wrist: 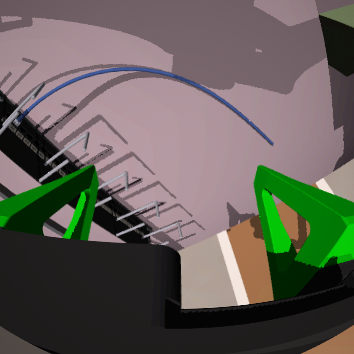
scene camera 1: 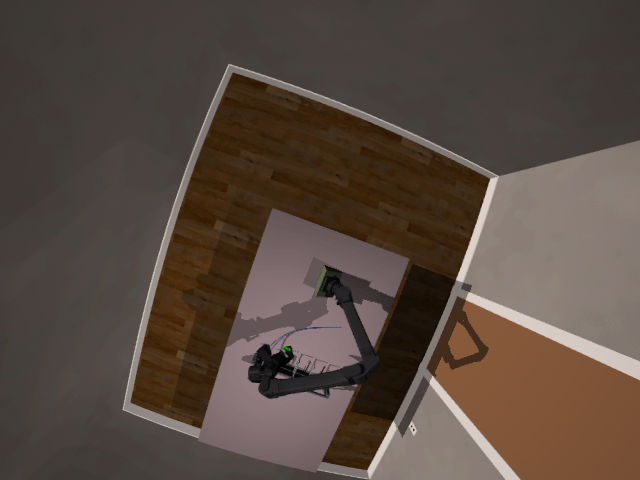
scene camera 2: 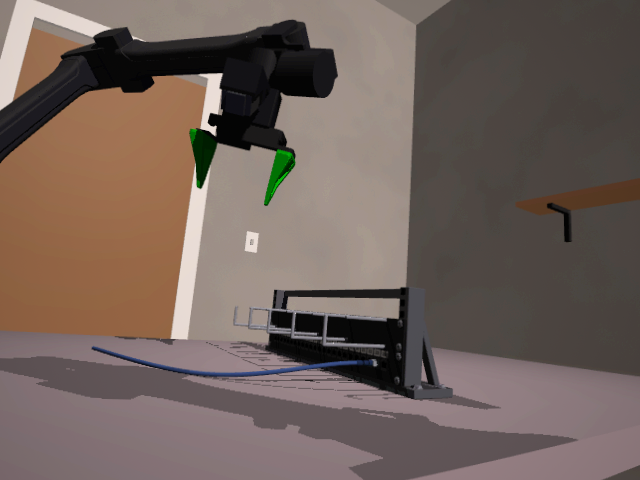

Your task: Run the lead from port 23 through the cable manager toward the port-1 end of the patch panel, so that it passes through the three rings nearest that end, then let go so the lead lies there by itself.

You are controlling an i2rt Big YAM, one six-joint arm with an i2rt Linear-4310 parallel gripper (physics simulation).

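The blue lead (scene camera 1: 323, 327) (scene camera 2: 222, 374) (wrist: 130, 69) runs from its plug (scene camera 2: 373, 362) at the near end of the patch panel (wrist: 30, 162) in a wide curve out over the table. Its free end (scene camera 2: 93, 348) (wrist: 272, 143) lies away from the panel. The cable manager's wire rings, such as this one (scene camera 2: 324, 329), stand out from the panel in a row; the lead's long curve lies outside them, lower than the rings in scene camera 2. My gripper (scene camera 2: 233, 195) (wrist: 175, 173) is open and empty, high above the rings and the lead. In scene camera 1 the arm partly hides the rings.
The dark rack frame (scene camera 2: 413, 341) holds the panel upright on the table (scene camera 1: 284, 232) (scene camera 2: 170, 423). Its top bar (scene camera 2: 343, 293) runs above the rings. The arm's base stands on a green block (scene camera 1: 321, 282) across the table. A wall shelf (scene camera 2: 584, 197) is far off at the right.
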